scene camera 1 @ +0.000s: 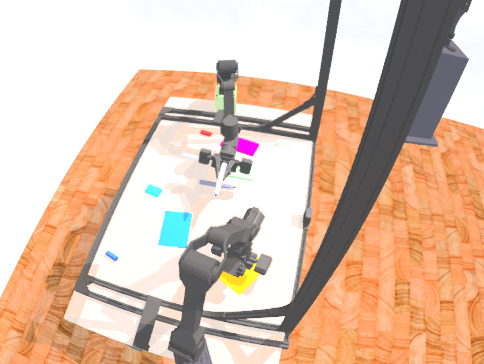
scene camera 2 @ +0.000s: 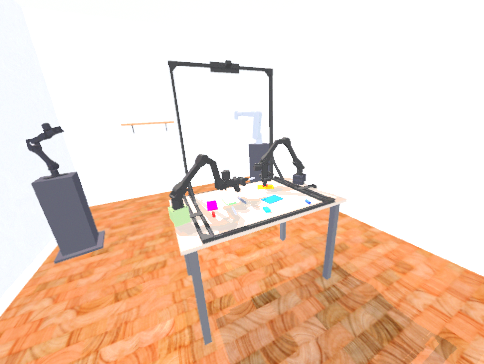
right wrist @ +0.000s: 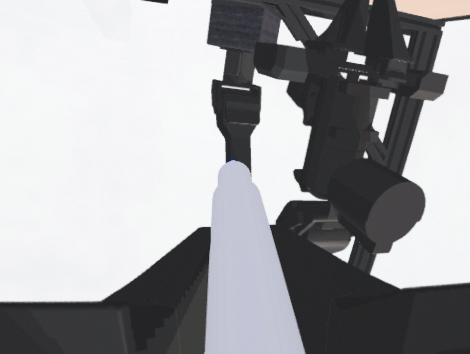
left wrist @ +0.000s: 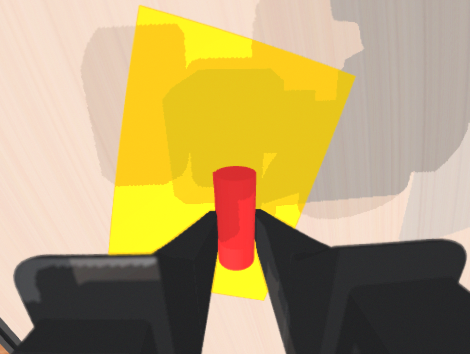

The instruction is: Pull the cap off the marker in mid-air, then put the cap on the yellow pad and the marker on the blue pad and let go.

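Pixels of known places: left gripper, between the fingertips: (scene camera 2: 264, 186) (left wrist: 235, 218); right gripper, between the fingertips: (scene camera 1: 220, 179) (scene camera 2: 248, 178) (right wrist: 239, 239); left arm's base, origin of its link: (scene camera 1: 189, 351) (scene camera 2: 299, 174) (right wrist: 242, 50); right arm's base, origin of its link: (scene camera 2: 177, 207).
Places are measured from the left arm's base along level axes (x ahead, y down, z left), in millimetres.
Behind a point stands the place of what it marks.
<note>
My left gripper (left wrist: 235, 218) @[x 277, y 75, z -226 mm] (scene camera 1: 240, 272) @[x 277, y 75, z -226 mm] is shut on the red cap (left wrist: 235, 225) @[x 273, y 61, z -223 mm], which it holds above the yellow pad (left wrist: 132, 220) (scene camera 1: 240, 286) @[x 206, y 87, z -204 mm] (scene camera 2: 260, 187). The cap's rounded end and open end cannot be told apart clearly. My right gripper (right wrist: 239, 239) @[x 535, y -71, z -221 mm] (scene camera 1: 224, 167) is shut on the white marker (right wrist: 242, 270) @[x 571, y -58, z -234 mm] (scene camera 1: 220, 181) @[x 525, y -73, z -220 mm], which it holds in mid-air, apart from the cap, with its blue tip uncovered. The blue pad (scene camera 1: 175, 230) @[x 473, y 87, z -32 mm] (scene camera 2: 272, 199) @[x 485, y 87, z -29 mm] lies between the two arms, left of the yellow pad in the first scene view, with no object on it.
A grey-blue pen (scene camera 1: 210, 184) @[x 636, y 73, z -199 mm] lies under the held marker. A cyan block (scene camera 1: 153, 190) @[x 663, y 73, z 27 mm] (scene camera 2: 267, 210) @[x 690, y 74, z 46 mm], a small blue cylinder (scene camera 1: 111, 256) @[x 402, y 68, z 223 mm] (scene camera 2: 308, 202) @[x 430, y 72, z 236 mm], a small red piece (scene camera 1: 206, 133) @[x 917, y 70, z -237 mm] and a magenta pad (scene camera 1: 248, 147) @[x 795, y 80, z -395 mm] (scene camera 2: 212, 205) @[x 828, y 80, z -352 mm] lie around. A dark frame (scene camera 1: 118, 198) @[x 660, y 72, z 180 mm] edges the table.
</note>
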